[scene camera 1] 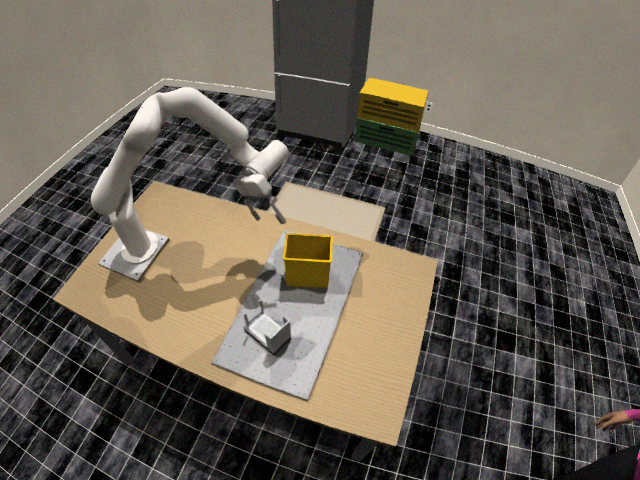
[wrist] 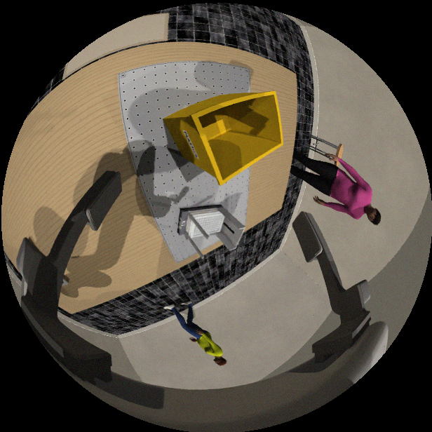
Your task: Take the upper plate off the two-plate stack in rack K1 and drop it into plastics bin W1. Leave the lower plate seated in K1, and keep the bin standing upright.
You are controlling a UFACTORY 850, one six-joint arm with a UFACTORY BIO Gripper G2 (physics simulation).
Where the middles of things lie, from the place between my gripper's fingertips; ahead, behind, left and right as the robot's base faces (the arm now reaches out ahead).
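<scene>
There is the yellow plastics bin W1 (scene camera 1: 307, 257), and my gripper is 4 cm to the right of it, 14 cm short of it and 20 cm above it.
</scene>
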